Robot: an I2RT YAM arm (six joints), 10 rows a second.
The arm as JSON. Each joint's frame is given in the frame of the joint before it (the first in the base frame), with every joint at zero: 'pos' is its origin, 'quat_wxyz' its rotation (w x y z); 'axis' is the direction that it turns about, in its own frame. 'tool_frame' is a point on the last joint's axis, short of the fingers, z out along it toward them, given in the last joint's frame.
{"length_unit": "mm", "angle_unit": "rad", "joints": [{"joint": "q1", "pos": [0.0, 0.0, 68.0], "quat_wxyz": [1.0, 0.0, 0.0, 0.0], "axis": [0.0, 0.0, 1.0]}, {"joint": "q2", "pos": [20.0, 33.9, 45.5], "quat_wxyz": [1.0, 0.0, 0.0, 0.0], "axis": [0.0, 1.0, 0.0]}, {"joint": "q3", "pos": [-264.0, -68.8, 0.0], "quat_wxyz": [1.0, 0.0, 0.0, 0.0], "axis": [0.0, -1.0, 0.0]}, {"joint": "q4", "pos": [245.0, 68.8, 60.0], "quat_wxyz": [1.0, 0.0, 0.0, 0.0], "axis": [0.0, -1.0, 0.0]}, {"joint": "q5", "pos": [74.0, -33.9, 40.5], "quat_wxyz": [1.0, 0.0, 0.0, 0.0], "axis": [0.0, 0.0, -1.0]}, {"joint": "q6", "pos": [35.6, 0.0, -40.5], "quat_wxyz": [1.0, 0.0, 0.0, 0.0], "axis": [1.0, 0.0, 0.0]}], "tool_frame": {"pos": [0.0, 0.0, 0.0], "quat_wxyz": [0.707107, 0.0, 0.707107, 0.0]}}
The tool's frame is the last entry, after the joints.
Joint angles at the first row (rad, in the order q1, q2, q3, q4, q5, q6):
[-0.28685, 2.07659, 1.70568, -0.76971, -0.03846, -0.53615]
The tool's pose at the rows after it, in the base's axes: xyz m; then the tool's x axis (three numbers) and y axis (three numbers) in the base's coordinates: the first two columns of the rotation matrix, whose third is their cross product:
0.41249 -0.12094 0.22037 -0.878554 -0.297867 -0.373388 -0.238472 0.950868 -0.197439
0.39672 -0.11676 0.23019 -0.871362 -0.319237 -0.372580 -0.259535 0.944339 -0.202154
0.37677 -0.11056 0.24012 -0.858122 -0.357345 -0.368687 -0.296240 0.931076 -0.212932
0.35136 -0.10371 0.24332 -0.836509 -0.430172 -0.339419 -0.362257 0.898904 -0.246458
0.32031 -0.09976 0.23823 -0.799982 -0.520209 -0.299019 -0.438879 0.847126 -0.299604
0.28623 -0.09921 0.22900 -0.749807 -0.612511 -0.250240 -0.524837 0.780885 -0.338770
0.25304 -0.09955 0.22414 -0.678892 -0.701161 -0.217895 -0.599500 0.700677 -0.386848
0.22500 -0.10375 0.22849 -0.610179 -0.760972 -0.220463 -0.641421 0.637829 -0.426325
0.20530 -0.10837 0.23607 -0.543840 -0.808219 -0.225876 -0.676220 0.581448 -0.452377
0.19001 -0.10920 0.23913 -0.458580 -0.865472 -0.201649 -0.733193 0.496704 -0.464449
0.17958 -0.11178 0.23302 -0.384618 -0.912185 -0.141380 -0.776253 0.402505 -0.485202
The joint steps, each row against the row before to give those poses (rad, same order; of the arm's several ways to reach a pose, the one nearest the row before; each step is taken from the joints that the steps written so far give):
[-0.00139, -0.06129, -0.05810, 0.00125, 0.00174, -0.02917]
[-0.00168, -0.06910, -0.05915, -0.00880, -0.00619, -0.02368]
[0.00001, -0.08542, -0.07549, -0.00851, -0.00656, -0.04016]
[-0.00081, -0.09916, -0.11010, 0.00502, 0.01133, -0.08155]
[-0.01322, -0.11515, -0.15260, 0.04287, 0.01916, -0.11631]
[-0.03169, -0.11604, -0.15496, 0.03666, 0.00211, -0.14391]
[-0.04369, -0.12534, -0.13598, 0.03507, -0.01749, -0.15633]
[-0.06613, -0.11313, -0.07632, -0.00312, -0.05901, -0.13829]
[-0.06499, -0.07469, -0.02389, -0.03636, -0.06874, -0.12497]
[-0.04522, -0.04979, -0.01603, -0.04985, -0.04899, -0.14425]
[-0.03737, -0.02904, -0.04040, 0.00767, -0.00601, -0.13866]

